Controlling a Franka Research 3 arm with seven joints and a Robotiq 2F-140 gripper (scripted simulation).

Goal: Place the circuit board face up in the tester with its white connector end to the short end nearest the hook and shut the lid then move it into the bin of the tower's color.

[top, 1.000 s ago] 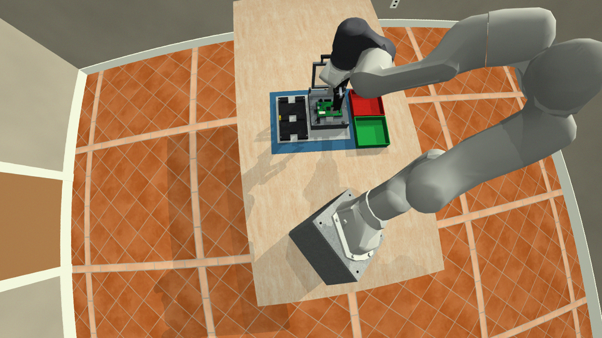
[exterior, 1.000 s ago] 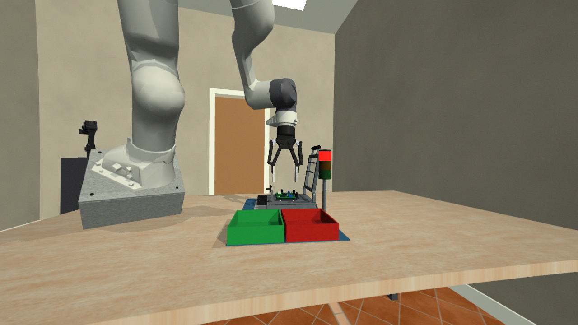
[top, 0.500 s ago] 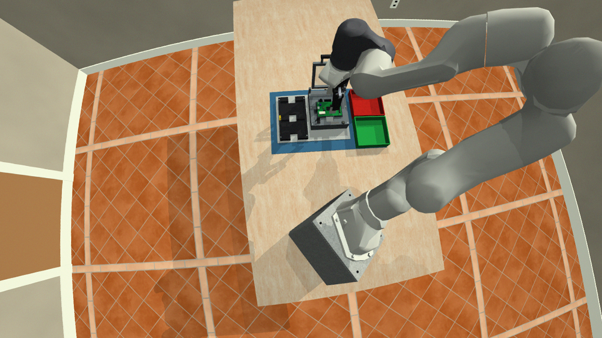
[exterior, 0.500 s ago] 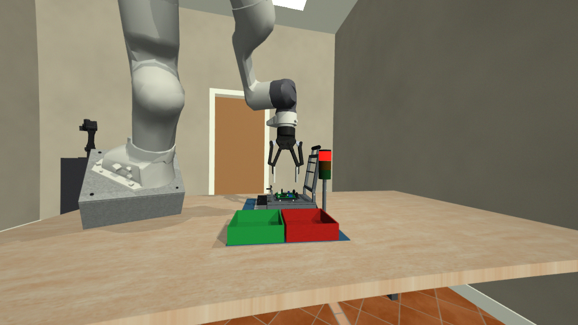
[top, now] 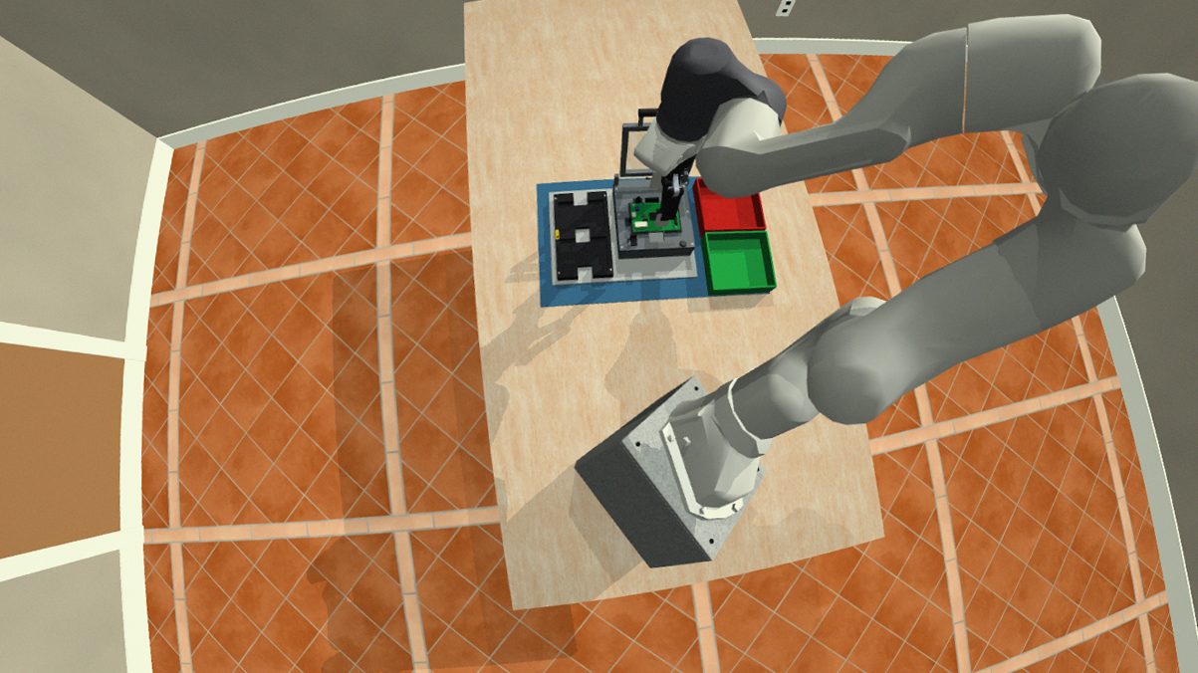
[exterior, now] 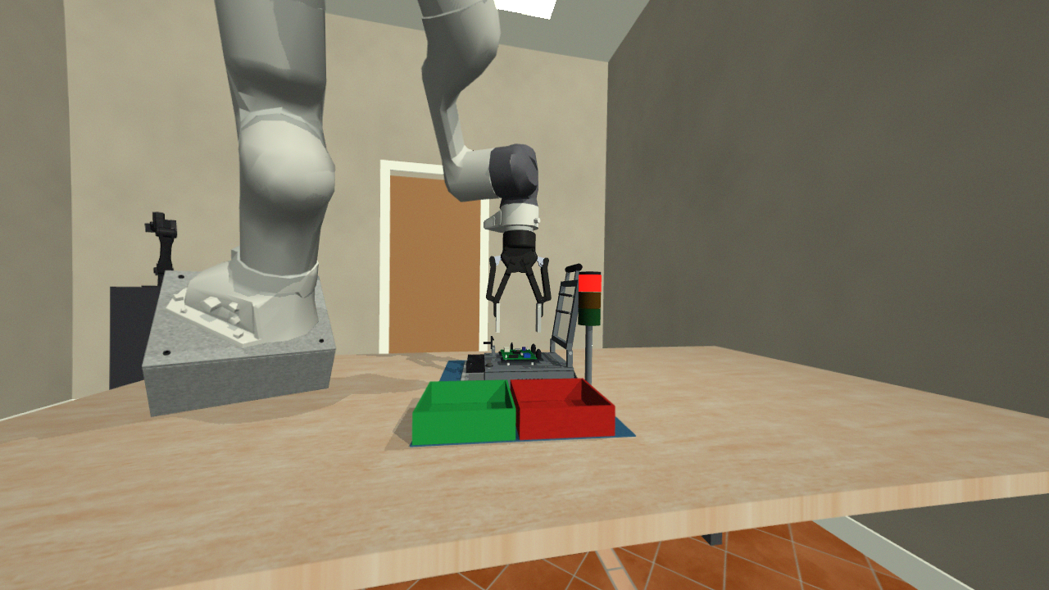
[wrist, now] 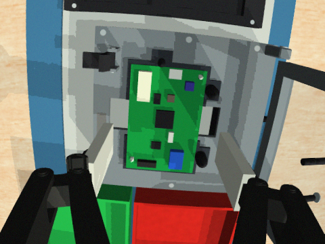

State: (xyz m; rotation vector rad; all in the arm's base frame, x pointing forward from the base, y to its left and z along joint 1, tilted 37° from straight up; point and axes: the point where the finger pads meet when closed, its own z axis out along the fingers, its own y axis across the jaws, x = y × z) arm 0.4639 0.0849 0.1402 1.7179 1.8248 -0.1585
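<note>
Right now my hand is 70 mm above the green circuit board. Round my hand: latch hook (60 mm to the left, 60 mm below, 60 mm behind); then tester plate (80 mm below, 10 mm to the left, 10 mm ahead); then tester lid (110 mm ahead, 40 mm above, 10 mm to the right).
</note>
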